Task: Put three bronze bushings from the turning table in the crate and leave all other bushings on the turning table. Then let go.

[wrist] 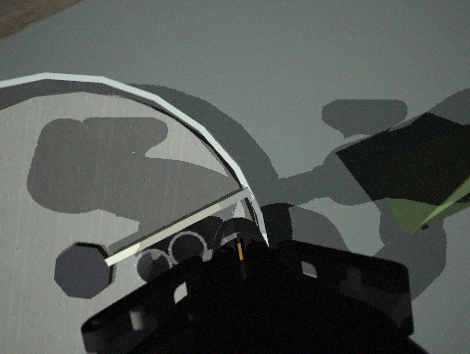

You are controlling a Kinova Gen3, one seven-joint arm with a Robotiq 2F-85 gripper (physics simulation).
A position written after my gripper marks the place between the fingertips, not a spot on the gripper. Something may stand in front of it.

I see my gripper point(238, 240) and a turning table point(103, 170).
